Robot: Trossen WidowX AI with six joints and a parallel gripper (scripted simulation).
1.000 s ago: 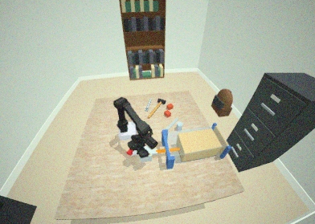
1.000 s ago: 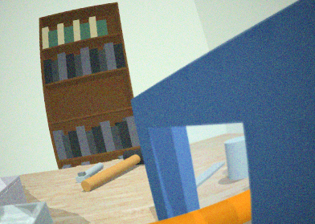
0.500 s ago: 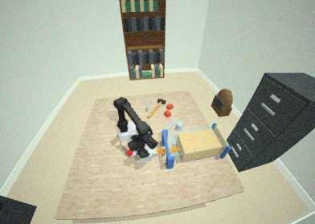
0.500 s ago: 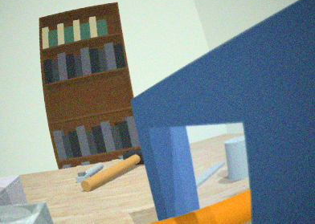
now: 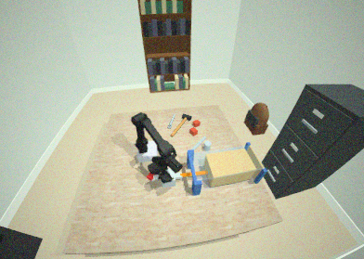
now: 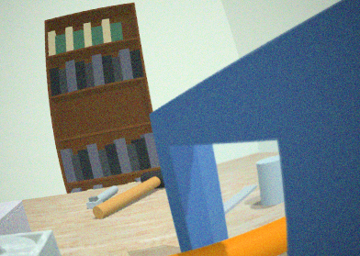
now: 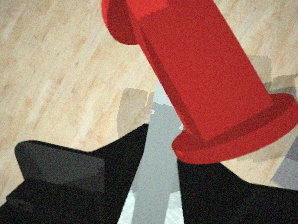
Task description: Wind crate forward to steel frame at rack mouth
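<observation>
My gripper tip is now 30 mm past the red grip, 10 mm to the left of it and 50 mm below it. Round my gripper tip: blue frame 220 mm ahead, 10 mm below; then grey winch 50 mm ahead, 10 mm to the left, 80 mm below; then winch handle 20 mm above.
</observation>
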